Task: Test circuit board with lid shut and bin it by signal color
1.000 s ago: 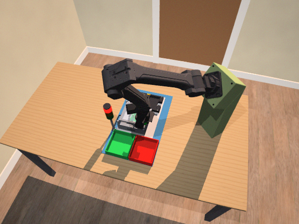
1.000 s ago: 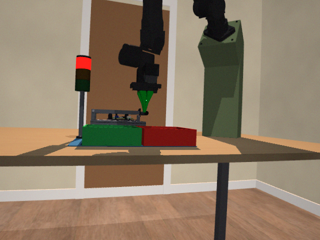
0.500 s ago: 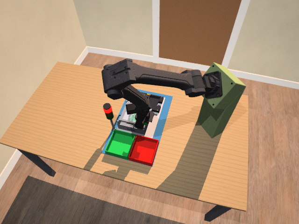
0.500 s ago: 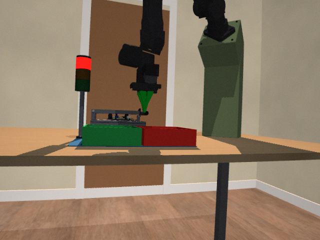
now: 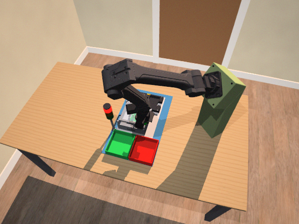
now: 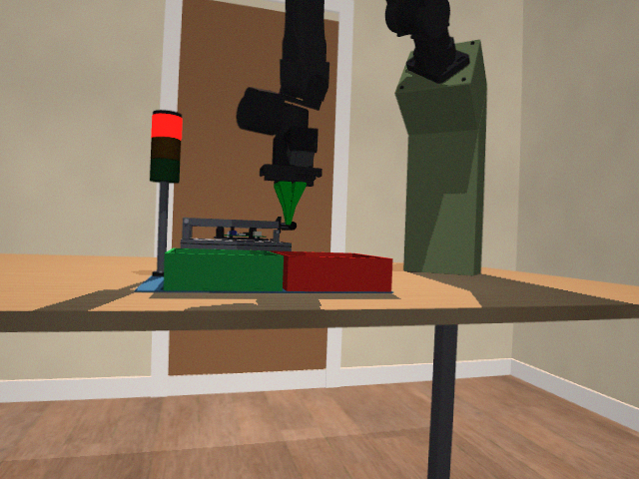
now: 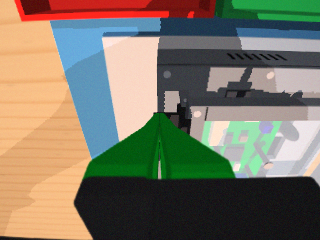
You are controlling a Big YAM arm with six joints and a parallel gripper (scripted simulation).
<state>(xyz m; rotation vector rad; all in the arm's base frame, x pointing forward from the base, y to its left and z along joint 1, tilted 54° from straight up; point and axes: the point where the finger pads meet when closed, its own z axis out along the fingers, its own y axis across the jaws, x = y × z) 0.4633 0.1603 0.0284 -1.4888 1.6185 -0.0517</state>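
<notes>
My hand is 10 mm short of the latch hook and 10 mm above it. Also, from my hand: tester plate 90 mm ahead, 40 mm to the right, 30 mm below; then green circuit board 80 mm ahead, 40 mm to the right, 30 mm below; then tester lid 90 mm ahead, 50 mm to the right, 10 mm below.
</notes>
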